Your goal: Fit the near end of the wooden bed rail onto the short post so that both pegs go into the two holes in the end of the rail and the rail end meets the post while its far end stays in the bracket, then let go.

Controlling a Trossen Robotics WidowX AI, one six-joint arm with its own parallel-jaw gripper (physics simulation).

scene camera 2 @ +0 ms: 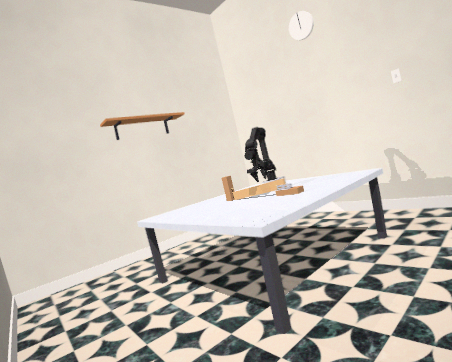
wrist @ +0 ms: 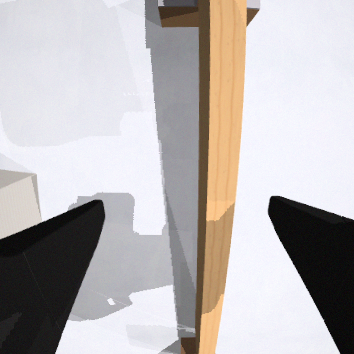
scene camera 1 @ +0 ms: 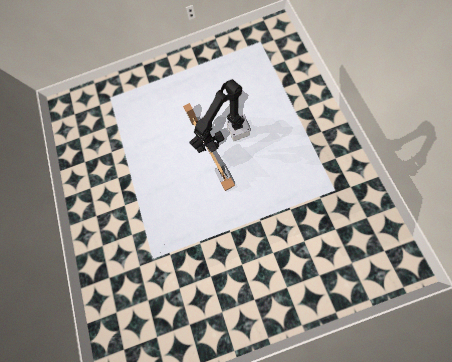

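Seen in the pictures: gripper, between the fingertips: [scene camera 2: 261, 180] [wrist: 187, 206]; arm's base, origin of its link: [scene camera 2: 272, 179] [scene camera 1: 237, 125].
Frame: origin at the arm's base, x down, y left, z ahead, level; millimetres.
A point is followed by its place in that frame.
Note:
The wooden bed rail [scene camera 1: 215, 157] @(x -12, y 181, z 221 mm) [scene camera 2: 257, 189] @(x 24, y 80, z 252 mm) [wrist: 226, 125] @(x -8, y 146, z 234 mm) runs from the tall post [scene camera 1: 187, 107] @(x -100, y -187, z 281 mm) [scene camera 2: 227, 188] @(x -14, y -174, z 302 mm) to the short post [scene camera 1: 228, 185] @(x 44, y 374, z 200 mm) [scene camera 2: 291, 191] @(x 60, y 353, z 241 mm). In scene camera 2 it slopes up toward the short post, its near end raised over the pale guide. The bracket at the far end is too small to make out. My gripper [scene camera 1: 208, 143] @(x -27, y 105, z 217 mm) [scene camera 2: 257, 179] @(x -27, y 105, z 217 mm) [wrist: 187, 206] @(x -27, y 105, z 217 mm) is open and empty above the rail's middle stretch. In the wrist view the rail passes between the fingertips, closer to the right one. The pegs and holes are not visible.
The posts and rail stand on the white table [scene camera 1: 175, 220] @(x 79, y 473, z 623 mm) [scene camera 2: 200, 218] @(x 80, y 80, z 740 mm). The arm's pale base [scene camera 1: 240, 131] @(x -1, y 54, z -4 mm) stands beside the rail, and its corner shows at the wrist view's left edge. A wall shelf [scene camera 2: 142, 119] hangs far behind.

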